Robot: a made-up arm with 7 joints.
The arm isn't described. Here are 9 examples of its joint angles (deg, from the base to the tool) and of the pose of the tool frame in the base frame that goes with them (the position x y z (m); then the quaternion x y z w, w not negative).
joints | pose
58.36 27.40 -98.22 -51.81 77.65 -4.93 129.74 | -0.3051 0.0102 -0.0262 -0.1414 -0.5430 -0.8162 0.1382
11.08 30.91 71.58 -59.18 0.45 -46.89 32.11 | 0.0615 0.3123 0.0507 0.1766 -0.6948 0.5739 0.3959
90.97 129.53 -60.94 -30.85 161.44 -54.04 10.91 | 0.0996 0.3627 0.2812 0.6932 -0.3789 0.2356 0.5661
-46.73 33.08 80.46 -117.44 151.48 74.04 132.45 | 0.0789 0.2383 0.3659 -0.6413 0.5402 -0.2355 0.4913
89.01 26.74 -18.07 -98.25 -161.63 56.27 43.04 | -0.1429 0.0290 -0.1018 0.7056 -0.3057 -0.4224 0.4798
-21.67 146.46 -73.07 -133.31 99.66 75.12 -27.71 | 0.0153 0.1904 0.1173 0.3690 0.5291 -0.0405 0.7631
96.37 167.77 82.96 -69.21 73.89 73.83 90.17 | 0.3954 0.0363 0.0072 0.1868 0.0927 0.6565 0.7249
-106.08 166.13 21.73 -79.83 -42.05 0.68 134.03 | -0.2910 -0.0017 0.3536 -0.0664 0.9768 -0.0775 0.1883
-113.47 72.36 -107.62 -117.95 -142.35 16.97 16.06 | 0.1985 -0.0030 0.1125 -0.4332 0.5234 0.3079 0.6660
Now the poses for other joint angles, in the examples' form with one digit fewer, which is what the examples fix.
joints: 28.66 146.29 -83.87 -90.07 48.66 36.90 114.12
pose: -0.013 0.338 0.222 0.646 -0.010 0.718 0.257
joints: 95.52 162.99 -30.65 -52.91 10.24 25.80 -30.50
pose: 0.208 0.347 0.109 -0.579 -0.314 0.745 0.102
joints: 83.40 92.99 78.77 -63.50 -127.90 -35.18 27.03
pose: 0.105 0.388 0.173 0.743 0.257 -0.570 0.237
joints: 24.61 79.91 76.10 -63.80 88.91 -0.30 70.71
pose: 0.070 0.369 0.319 -0.659 -0.549 0.450 0.249
